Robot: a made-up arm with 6 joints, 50 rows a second.
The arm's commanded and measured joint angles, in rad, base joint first. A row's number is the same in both.
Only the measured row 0 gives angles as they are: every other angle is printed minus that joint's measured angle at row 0.
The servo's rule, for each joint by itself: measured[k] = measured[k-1] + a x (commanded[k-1-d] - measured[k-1]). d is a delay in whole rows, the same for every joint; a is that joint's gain. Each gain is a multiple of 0.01, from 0.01 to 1. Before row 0 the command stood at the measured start. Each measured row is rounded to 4 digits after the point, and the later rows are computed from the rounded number. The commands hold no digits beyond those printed.
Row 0, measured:
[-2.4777, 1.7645, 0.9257, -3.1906, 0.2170, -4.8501]
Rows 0 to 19, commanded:
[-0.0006, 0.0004, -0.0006, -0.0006, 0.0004, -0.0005]
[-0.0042, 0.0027, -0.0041, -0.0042, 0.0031, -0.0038]
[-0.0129, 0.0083, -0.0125, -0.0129, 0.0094, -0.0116]
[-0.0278, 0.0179, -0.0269, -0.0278, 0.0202, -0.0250]
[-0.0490, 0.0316, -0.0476, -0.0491, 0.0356, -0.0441]
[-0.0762, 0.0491, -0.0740, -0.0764, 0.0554, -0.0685]
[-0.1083, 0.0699, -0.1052, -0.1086, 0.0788, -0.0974]
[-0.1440, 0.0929, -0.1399, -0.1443, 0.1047, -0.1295]
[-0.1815, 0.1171, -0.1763, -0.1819, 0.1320, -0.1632]
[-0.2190, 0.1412, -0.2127, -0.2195, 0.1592, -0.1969]
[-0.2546, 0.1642, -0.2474, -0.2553, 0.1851, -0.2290]
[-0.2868, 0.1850, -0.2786, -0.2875, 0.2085, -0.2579]
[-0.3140, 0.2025, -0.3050, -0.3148, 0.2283, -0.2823]
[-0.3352, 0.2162, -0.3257, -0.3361, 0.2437, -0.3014]
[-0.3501, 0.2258, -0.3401, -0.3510, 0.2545, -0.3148]
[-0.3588, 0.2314, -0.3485, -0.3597, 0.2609, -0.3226]
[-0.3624, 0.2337, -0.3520, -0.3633, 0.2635, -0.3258]
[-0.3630, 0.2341, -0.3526, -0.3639, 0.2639, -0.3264]
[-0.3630, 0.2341, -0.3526, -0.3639, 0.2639, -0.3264]
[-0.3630, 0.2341, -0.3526, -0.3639, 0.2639, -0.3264]
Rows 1 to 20, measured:
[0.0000, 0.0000, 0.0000, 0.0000, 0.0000, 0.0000]
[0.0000, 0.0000, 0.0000, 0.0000, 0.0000, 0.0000]
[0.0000, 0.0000, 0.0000, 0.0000, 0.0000, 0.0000]
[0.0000, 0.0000, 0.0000, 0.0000, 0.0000, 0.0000]
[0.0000, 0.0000, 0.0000, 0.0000, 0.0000, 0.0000]
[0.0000, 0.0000, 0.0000, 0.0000, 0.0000, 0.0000]
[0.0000, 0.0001, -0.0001, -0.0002, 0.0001, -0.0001]
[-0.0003, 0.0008, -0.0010, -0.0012, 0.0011, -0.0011]
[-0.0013, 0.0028, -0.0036, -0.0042, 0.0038, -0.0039]
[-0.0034, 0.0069, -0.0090, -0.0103, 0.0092, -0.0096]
[-0.0070, 0.0136, -0.0179, -0.0204, 0.0179, -0.0189]
[-0.0125, 0.0232, -0.0308, -0.0350, 0.0303, -0.0323]
[-0.0202, 0.0358, -0.0479, -0.0541, 0.0463, -0.0499]
[-0.0301, 0.0512, -0.0691, -0.0776, 0.0656, -0.0714]
[-0.0422, 0.0690, -0.0938, -0.1047, 0.0875, -0.0962]
[-0.0563, 0.0885, -0.1211, -0.1345, 0.1112, -0.1234]
[-0.0722, 0.1089, -0.1501, -0.1659, 0.1356, -0.1519]
[-0.0894, 0.1294, -0.1797, -0.1975, 0.1597, -0.1805]
[-0.1074, 0.1491, -0.2085, -0.2280, 0.1823, -0.2080]
[-0.1256, 0.1672, -0.2355, -0.2561, 0.2026, -0.2332]
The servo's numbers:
d 6
a 0.08 0.27 0.23 0.26 0.33 0.27

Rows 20 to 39, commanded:
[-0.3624, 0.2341, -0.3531, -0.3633, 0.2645, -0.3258]
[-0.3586, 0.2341, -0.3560, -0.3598, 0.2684, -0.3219]
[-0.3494, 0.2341, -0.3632, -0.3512, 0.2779, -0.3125]
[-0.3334, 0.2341, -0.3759, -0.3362, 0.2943, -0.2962]
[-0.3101, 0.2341, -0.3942, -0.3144, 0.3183, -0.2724]
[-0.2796, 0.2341, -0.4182, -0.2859, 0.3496, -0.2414]
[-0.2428, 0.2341, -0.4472, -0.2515, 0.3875, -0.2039]
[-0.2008, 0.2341, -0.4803, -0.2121, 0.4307, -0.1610]
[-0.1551, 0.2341, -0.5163, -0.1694, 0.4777, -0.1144]
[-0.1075, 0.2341, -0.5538, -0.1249, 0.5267, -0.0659]
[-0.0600, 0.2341, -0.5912, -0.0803, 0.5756, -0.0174]
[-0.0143, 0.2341, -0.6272, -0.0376, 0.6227, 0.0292]
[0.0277, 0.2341, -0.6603, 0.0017, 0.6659, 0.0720]
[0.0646, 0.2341, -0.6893, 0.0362, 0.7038, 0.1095]
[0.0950, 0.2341, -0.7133, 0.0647, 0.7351, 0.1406]
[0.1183, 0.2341, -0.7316, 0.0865, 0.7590, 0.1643]
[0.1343, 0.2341, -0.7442, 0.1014, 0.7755, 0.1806]
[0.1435, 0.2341, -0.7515, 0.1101, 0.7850, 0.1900]
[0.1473, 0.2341, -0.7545, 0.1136, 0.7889, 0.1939]
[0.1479, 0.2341, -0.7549, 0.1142, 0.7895, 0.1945]
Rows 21 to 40, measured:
[-0.1436, 0.1830, -0.2596, -0.2808, 0.2197, -0.2552]
[-0.1608, 0.1961, -0.2800, -0.3013, 0.2333, -0.2734]
[-0.1769, 0.2063, -0.2966, -0.3174, 0.2433, -0.2875]
[-0.1918, 0.2138, -0.3095, -0.3295, 0.2501, -0.2980]
[-0.2055, 0.2193, -0.3194, -0.3384, 0.2547, -0.3057]
[-0.2181, 0.2233, -0.3270, -0.3450, 0.2577, -0.3113]
[-0.2296, 0.2262, -0.3330, -0.3498, 0.2599, -0.3152]
[-0.2399, 0.2283, -0.3383, -0.3524, 0.2627, -0.3170]
[-0.2487, 0.2299, -0.3440, -0.3521, 0.2677, -0.3158]
[-0.2555, 0.2310, -0.3513, -0.3480, 0.2765, -0.3105]
[-0.2599, 0.2318, -0.3612, -0.3393, 0.2903, -0.3002]
[-0.2615, 0.2324, -0.3743, -0.3254, 0.3099, -0.2843]
[-0.2600, 0.2329, -0.3911, -0.3062, 0.3355, -0.2626]
[-0.2553, 0.2332, -0.4116, -0.2817, 0.3669, -0.2352]
[-0.2473, 0.2334, -0.4357, -0.2525, 0.4035, -0.2026]
[-0.2361, 0.2336, -0.4629, -0.2193, 0.4442, -0.1657]
[-0.2220, 0.2337, -0.4924, -0.1832, 0.4876, -0.1257]
[-0.2054, 0.2338, -0.5234, -0.1453, 0.5322, -0.0839]
[-0.1868, 0.2339, -0.5549, -0.1071, 0.5763, -0.0418]
[-0.1667, 0.2340, -0.5858, -0.0698, 0.6184, -0.0009]

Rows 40 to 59, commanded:
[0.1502, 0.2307, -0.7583, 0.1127, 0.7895, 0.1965]
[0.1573, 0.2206, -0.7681, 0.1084, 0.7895, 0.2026]
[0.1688, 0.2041, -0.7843, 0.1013, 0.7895, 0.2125]
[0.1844, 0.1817, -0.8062, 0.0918, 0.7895, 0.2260]
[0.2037, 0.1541, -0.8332, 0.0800, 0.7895, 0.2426]
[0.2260, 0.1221, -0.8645, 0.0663, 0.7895, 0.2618]
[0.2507, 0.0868, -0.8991, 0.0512, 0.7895, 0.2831]
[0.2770, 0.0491, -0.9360, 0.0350, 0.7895, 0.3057]
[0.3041, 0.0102, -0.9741, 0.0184, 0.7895, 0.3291]
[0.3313, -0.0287, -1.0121, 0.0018, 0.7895, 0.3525]
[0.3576, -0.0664, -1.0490, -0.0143, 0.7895, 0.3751]
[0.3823, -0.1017, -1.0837, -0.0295, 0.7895, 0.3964]
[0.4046, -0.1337, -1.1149, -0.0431, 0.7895, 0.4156]
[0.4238, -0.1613, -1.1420, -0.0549, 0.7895, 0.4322]
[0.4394, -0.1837, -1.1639, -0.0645, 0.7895, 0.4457]
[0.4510, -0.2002, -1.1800, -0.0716, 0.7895, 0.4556]
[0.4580, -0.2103, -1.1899, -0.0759, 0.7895, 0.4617]
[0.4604, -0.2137, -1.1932, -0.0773, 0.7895, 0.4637]
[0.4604, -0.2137, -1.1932, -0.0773, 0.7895, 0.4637]
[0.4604, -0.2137, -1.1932, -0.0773, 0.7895, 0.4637]
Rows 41 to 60, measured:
[-0.1458, 0.2340, -0.6151, -0.0348, 0.6569, 0.0373]
[-0.1247, 0.2340, -0.6419, -0.0033, 0.6906, 0.0716]
[-0.1040, 0.2340, -0.6654, 0.0239, 0.7186, 0.1010]
[-0.0842, 0.2340, -0.6852, 0.0463, 0.7405, 0.1250]
[-0.0657, 0.2340, -0.7011, 0.0638, 0.7565, 0.1436]
[-0.0486, 0.2340, -0.7135, 0.0769, 0.7674, 0.1573]
[-0.0327, 0.2331, -0.7238, 0.0862, 0.7747, 0.1679]
[-0.0175, 0.2297, -0.7340, 0.0920, 0.7796, 0.1773]
[-0.0026, 0.2228, -0.7456, 0.0944, 0.7829, 0.1868]
[0.0124, 0.2117, -0.7595, 0.0937, 0.7851, 0.1974]
[0.0277, 0.1961, -0.7765, 0.0901, 0.7866, 0.2096]
[0.0436, 0.1761, -0.7967, 0.0839, 0.7876, 0.2237]
[0.0602, 0.1520, -0.8203, 0.0754, 0.7882, 0.2397]
[0.0775, 0.1242, -0.8469, 0.0649, 0.7886, 0.2575]
[0.0956, 0.0934, -0.8762, 0.0528, 0.7889, 0.2768]
[0.1145, 0.0604, -0.9075, 0.0395, 0.7891, 0.2972]
[0.1339, 0.0262, -0.9400, 0.0255, 0.7892, 0.3182]
[0.1538, -0.0083, -0.9731, 0.0112, 0.7893, 0.3393]
[0.1739, -0.0422, -1.0057, -0.0029, 0.7894, 0.3599]
[0.1939, -0.0744, -1.0370, -0.0164, 0.7894, 0.3794]

